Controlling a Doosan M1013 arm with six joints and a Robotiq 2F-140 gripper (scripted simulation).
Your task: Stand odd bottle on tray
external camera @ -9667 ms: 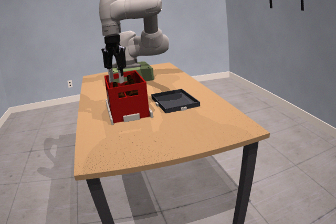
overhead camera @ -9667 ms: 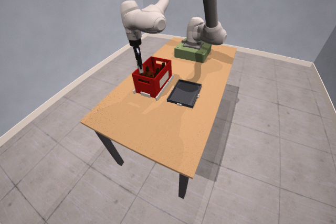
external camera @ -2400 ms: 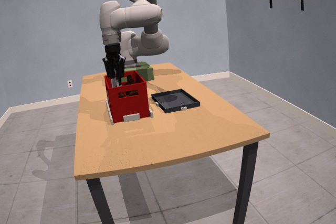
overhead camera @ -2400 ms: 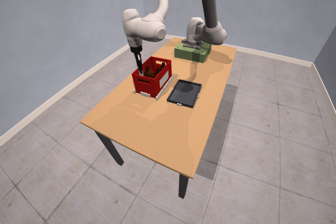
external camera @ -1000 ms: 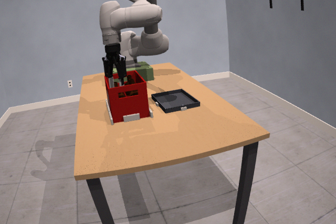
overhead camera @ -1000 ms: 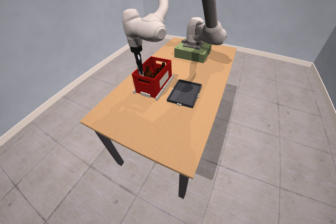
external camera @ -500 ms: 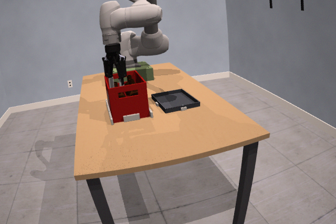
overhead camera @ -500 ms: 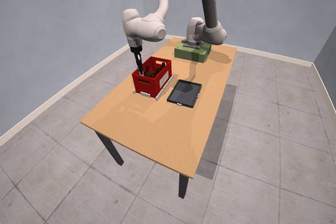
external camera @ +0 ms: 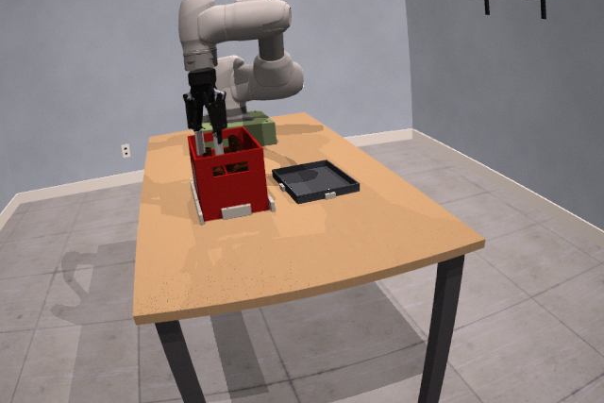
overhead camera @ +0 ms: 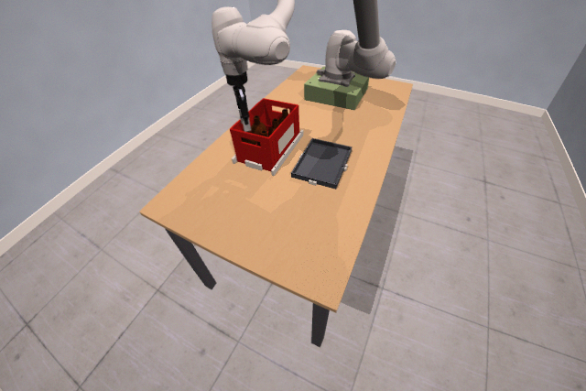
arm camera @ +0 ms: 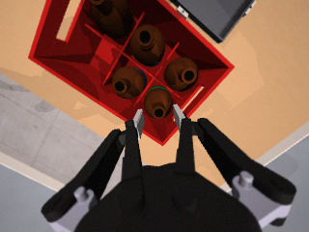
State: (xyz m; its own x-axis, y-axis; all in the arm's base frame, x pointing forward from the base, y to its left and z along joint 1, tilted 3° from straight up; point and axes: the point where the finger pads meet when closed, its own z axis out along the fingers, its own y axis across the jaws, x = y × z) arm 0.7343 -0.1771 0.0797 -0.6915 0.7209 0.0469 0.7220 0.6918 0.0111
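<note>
Right now my hand is 110 mm above the glass bottle. From my hand the other things lie so: dark grey tray (80 mm behind, 310 mm to the left, 190 mm below); then red crate (90 mm behind, 50 mm to the left, 110 mm below).
</note>
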